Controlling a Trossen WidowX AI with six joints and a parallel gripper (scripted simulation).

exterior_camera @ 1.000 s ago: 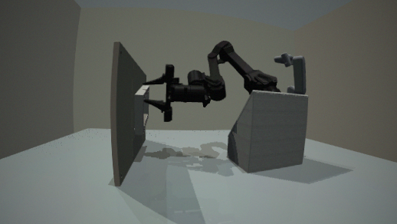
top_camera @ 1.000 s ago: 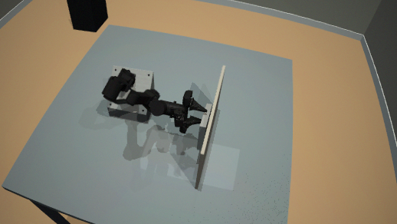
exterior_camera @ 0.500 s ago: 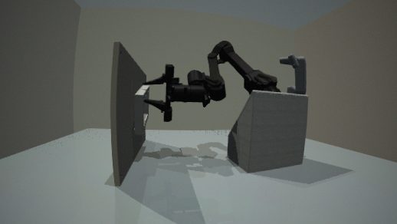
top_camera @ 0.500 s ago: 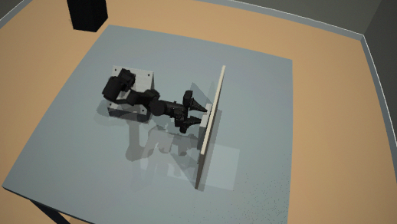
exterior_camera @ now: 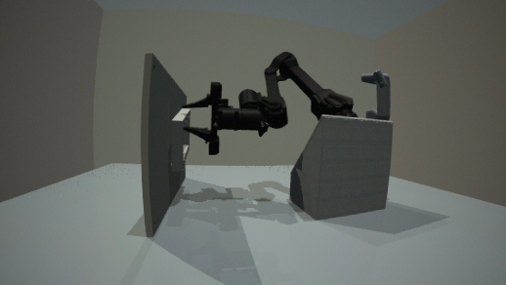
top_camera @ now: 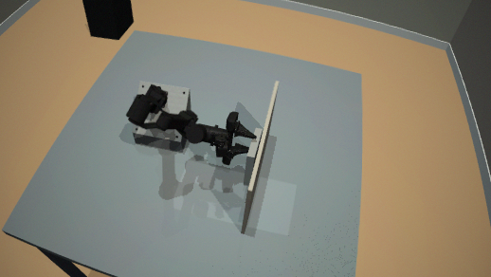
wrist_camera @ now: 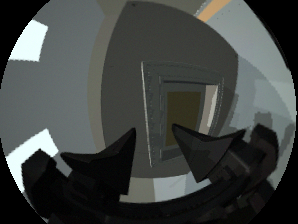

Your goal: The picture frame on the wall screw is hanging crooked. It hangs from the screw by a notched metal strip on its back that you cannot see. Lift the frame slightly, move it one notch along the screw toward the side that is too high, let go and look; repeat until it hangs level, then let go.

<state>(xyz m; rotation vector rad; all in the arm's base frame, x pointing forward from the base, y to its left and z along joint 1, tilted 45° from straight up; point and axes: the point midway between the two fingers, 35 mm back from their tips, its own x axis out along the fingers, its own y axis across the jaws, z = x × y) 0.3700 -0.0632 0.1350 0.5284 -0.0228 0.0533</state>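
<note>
Right now the picture frame is 50 mm below my gripper tip, 10 mm to the right of it and 10 mm ahead of it. Also, from my gripper tip: wall panel: 60 mm below, 20 mm ahead.
</note>
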